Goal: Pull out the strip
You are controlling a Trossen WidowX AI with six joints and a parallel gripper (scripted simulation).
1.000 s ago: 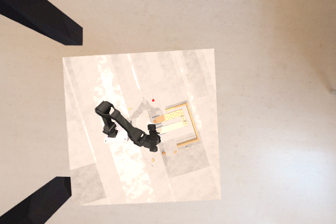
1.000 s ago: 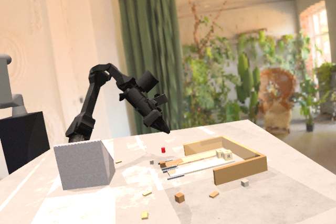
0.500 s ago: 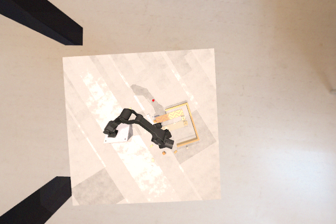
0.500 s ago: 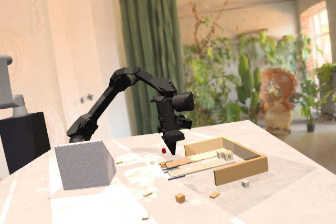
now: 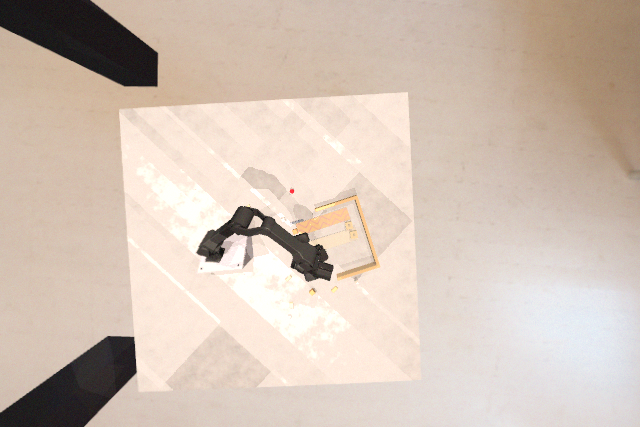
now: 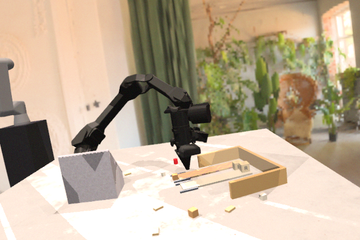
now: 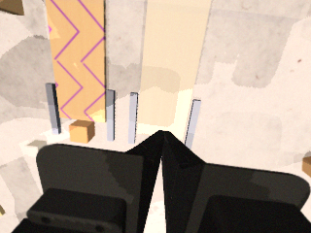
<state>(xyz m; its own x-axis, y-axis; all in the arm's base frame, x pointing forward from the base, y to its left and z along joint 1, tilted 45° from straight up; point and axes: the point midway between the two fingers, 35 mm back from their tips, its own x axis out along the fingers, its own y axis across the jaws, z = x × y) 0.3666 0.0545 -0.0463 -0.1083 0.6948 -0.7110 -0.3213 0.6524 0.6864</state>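
Right now the pale plain strip is 9 cm ahead of my gripper tip, 6 cm below it and 3 cm to the left of it. From my gripper tip the other things lie so: red marker (25 cm to the left, 8 cm behind, 5 cm below).
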